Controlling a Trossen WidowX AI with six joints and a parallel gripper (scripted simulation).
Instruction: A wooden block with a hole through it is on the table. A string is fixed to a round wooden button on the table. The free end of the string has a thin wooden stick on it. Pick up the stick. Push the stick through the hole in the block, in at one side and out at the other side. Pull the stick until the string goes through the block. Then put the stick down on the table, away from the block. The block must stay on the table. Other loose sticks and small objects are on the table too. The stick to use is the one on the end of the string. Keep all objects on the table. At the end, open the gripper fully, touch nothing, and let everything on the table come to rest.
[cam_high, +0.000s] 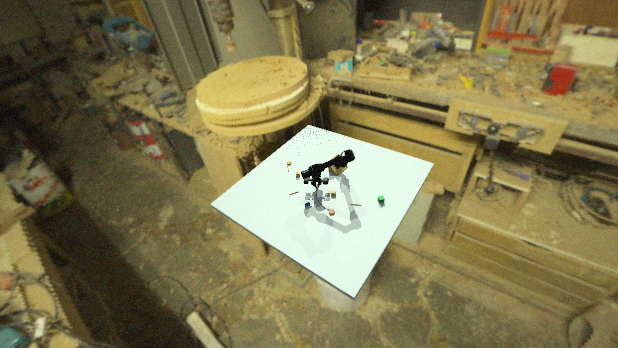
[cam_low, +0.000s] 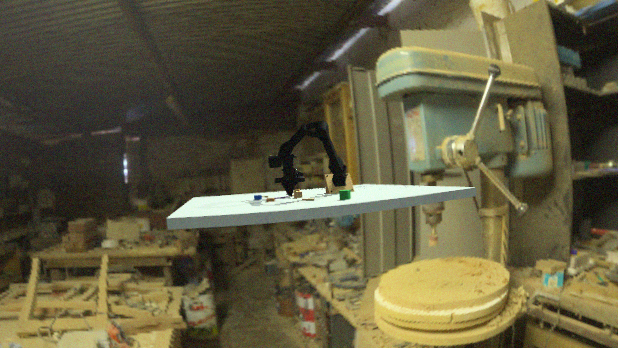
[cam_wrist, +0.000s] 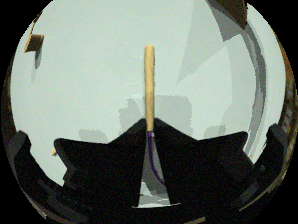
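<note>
My gripper tip is now 17 cm short of the small blue piece, 6 cm to the right of it and 1 cm below it. Round my gripper tip: round wooden button: 24 cm to the left, 12 cm ahead, 1 cm above; then thin wooden stick: 1 cm to the right, 1 cm behind; then wooden block: 14 cm to the left, 2 cm behind, 1 cm above.
</note>
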